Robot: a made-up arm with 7 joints. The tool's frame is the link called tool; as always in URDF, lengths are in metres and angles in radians. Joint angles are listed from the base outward.
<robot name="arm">
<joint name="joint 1" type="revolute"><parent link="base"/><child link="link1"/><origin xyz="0 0 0"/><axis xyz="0.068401 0.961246 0.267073"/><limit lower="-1.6" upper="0.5"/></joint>
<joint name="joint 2" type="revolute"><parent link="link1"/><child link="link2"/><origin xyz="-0.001 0.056 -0.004"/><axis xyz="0.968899 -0.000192 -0.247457"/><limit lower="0" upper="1.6"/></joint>
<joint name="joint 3" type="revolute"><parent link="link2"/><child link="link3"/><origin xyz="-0.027 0.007 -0.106"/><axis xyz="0.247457 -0.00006 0.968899"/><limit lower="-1.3" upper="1.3"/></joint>
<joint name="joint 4" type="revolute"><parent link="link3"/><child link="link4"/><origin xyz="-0.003 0 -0.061"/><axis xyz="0.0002 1 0.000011"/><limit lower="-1.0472" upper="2.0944"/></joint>
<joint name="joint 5" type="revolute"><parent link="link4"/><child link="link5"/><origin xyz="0.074 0.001 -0.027"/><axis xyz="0.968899 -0.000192 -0.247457"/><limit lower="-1.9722" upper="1.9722"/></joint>
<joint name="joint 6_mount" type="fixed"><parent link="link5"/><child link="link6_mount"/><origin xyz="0.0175 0 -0.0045"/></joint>
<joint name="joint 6" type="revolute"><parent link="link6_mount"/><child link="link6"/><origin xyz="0.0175 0 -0.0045"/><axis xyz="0.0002 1 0.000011"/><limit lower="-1.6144" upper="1.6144"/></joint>
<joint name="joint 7" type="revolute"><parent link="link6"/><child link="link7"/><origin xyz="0.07 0 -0.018"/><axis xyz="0.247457 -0.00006 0.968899"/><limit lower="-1.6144" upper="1.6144"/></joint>
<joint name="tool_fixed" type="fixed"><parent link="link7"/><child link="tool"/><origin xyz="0 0 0" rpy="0 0.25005 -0.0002"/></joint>
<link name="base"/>
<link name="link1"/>
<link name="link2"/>
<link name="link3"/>
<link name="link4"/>
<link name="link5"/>
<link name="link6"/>
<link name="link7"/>
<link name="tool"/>
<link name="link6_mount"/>
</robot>
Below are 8 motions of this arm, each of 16 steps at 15 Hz.
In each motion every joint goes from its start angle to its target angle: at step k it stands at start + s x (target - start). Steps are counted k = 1, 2, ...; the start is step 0. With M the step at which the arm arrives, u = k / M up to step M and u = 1 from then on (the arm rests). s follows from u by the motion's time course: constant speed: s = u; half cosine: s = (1 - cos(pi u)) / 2; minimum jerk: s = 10 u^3 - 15 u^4 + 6 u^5.
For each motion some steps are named. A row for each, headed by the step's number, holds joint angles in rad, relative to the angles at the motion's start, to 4 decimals.
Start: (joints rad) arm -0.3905 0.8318 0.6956 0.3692 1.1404 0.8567 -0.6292
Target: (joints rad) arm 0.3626 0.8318 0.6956 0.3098 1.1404 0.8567 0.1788
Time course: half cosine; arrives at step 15
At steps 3, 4, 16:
3: 0.0719 0.0000 0.0000 -0.0057 0.0000 0.0000 0.0772
4: 0.1246 0.0000 0.0000 -0.0098 0.0000 0.0000 0.1337
16: 0.7531 0.0000 0.0000 -0.0594 0.0000 0.0000 0.8080

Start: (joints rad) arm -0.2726 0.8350 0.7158 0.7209 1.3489 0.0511 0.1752
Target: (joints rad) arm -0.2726 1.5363 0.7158 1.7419 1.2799 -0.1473 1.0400
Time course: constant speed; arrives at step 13
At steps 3, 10, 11, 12, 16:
3: 0.0000 0.1618 0.0000 0.2356 -0.0159 -0.0458 0.1996
10: 0.0000 0.5395 0.0000 0.7854 -0.0531 -0.1526 0.6652
11: 0.0000 0.5934 0.0000 0.8639 -0.0584 -0.1679 0.7318
12: 0.0000 0.6474 0.0000 0.9425 -0.0637 -0.1831 0.7983
16: 0.0000 0.7013 0.0000 1.0210 -0.0690 -0.1984 0.8648

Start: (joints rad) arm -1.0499 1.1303 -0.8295 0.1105 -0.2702 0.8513 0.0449
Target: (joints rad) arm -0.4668 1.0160 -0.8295 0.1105 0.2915 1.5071 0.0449
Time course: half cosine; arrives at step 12
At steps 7, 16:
7: 0.3670 -0.0719 0.0000 0.0000 0.3535 0.4128 0.0000
16: 0.5831 -0.1143 0.0000 0.0000 0.5617 0.6558 0.0000

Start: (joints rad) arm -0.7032 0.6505 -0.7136 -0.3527 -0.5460 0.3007 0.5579
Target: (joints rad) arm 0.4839 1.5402 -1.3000 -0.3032 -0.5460 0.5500 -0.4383
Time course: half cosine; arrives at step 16
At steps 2, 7, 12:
2: 0.0452 0.0339 -0.0223 0.0019 0.0000 0.0095 -0.0379
7: 0.4778 0.3581 -0.2360 0.0199 0.0000 0.1003 -0.4009
12: 1.0133 0.7594 -0.5005 0.0423 0.0000 0.2128 -0.8503

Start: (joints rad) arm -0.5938 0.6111 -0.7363 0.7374 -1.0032 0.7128 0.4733
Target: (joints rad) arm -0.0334 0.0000 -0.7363 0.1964 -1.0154 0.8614 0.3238
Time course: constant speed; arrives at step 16
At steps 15, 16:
15: 0.5254 -0.5729 0.0000 -0.5072 -0.0114 0.1393 -0.1402
16: 0.5604 -0.6111 0.0000 -0.5410 -0.0122 0.1486 -0.1495

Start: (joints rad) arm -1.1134 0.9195 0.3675 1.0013 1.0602 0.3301 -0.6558
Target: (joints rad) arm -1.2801 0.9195 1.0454 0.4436 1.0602 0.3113 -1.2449
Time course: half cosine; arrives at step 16
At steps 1, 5, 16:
1: -0.0016 0.0000 0.0065 -0.0054 0.0000 -0.0002 -0.0057
5: -0.0370 0.0000 0.1506 -0.1239 0.0000 -0.0042 -0.1309
16: -0.1667 0.0000 0.6779 -0.5577 0.0000 -0.0188 -0.5891

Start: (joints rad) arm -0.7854 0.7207 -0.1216 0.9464 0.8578 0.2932 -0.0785
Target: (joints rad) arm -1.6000 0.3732 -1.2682 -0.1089 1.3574 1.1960 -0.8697
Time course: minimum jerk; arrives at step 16
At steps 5, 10, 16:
5: -0.1466 -0.0626 -0.2064 -0.1900 0.0899 0.1625 -0.1424
10: -0.5904 -0.2519 -0.8310 -0.7649 0.3621 0.6543 -0.5735
16: -0.8146 -0.3475 -1.1466 -1.0553 0.4996 0.9028 -0.7912

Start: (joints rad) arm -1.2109 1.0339 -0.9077 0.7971 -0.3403 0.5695 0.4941
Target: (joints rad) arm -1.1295 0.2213 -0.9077 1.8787 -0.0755 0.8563 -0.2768
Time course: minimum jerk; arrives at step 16
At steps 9, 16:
9: 0.0501 -0.5005 0.0000 0.6662 0.1631 0.1767 -0.4749
16: 0.0814 -0.8126 0.0000 1.0816 0.2648 0.2868 -0.7709

